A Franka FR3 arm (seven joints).
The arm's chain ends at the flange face. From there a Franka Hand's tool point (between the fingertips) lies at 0.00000 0.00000 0.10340 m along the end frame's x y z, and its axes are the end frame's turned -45 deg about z.
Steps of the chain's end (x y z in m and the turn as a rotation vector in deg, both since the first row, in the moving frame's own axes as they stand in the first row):
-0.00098 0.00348 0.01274 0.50 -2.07 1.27
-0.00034 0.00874 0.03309 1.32 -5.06 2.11
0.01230 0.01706 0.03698 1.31 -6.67 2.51
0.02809 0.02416 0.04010 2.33 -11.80 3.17
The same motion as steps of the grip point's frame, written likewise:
-0.00512 -0.00153 0.01267 1.82 -1.11 1.27
-0.01104 -0.00228 0.03266 4.51 -2.64 2.11
-0.00996 0.01045 0.03625 5.64 -3.79 2.51
-0.00871 0.01872 0.03783 9.99 -6.70 3.17

